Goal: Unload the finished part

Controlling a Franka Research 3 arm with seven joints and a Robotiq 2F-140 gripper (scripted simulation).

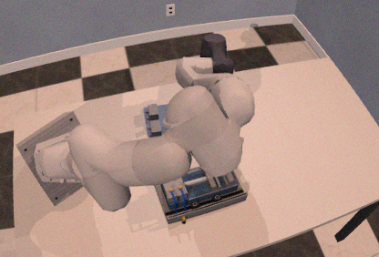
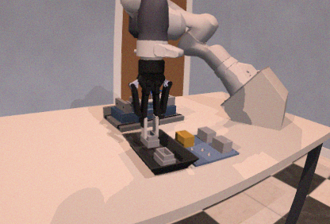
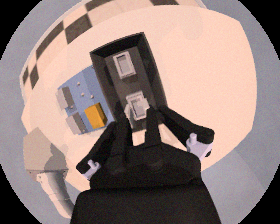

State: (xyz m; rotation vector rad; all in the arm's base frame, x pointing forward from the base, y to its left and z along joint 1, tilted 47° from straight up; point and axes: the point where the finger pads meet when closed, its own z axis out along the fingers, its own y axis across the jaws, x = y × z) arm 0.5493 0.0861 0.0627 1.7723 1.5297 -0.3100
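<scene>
Right now my hand is 120 mm past the yellow block, 40 mm to the right of it and 60 mm above it. Also, from my hand: blue vise 170 mm behind, 250 mm to the right, 40 mm below; blue fixture plate 140 mm behind, 90 mm to the left, 80 mm below.
</scene>
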